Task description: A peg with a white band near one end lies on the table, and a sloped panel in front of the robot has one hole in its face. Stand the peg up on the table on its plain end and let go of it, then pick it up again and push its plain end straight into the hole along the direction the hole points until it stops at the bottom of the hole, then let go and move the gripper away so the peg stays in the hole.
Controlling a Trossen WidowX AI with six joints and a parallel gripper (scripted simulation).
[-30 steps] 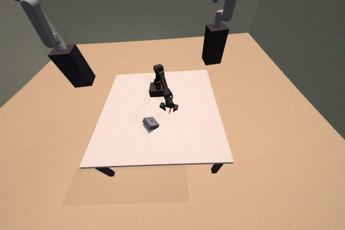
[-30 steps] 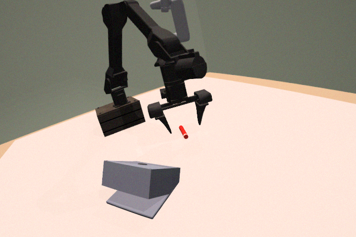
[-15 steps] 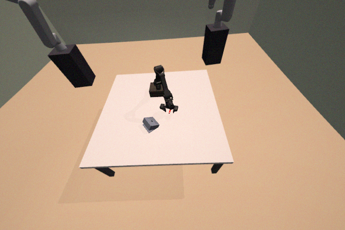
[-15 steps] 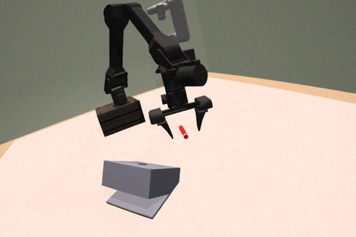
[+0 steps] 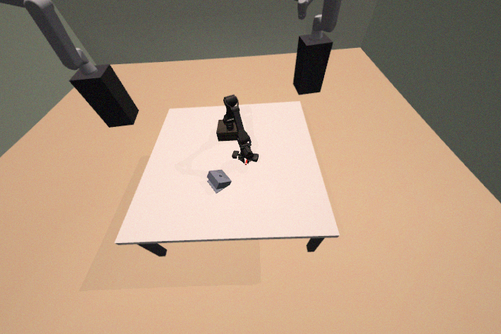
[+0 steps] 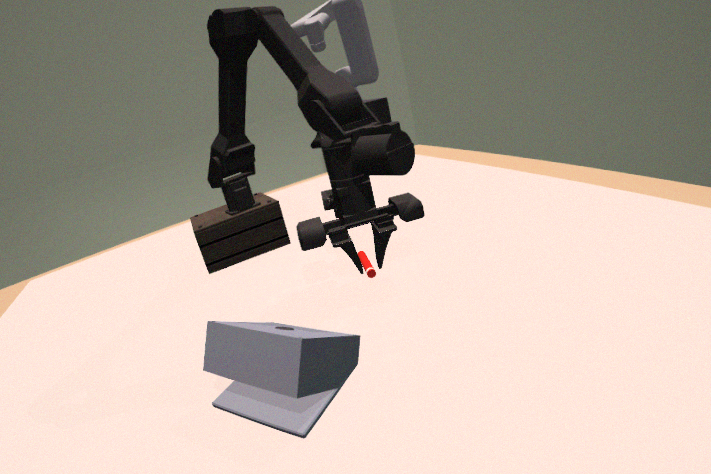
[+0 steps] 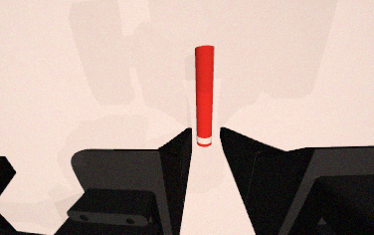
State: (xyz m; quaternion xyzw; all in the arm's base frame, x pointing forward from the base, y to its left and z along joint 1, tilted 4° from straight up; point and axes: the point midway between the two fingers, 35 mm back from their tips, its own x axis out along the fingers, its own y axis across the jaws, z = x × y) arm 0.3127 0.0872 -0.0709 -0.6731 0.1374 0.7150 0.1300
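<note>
My gripper tip is 1 cm past the red peg. The rest, counted from my gripper tip: flat grey base plate (14 cm ahead, 22 cm to the right, 1 cm below); then grey sloped panel (13 cm ahead, 20 cm to the right, 3 cm above).
</note>
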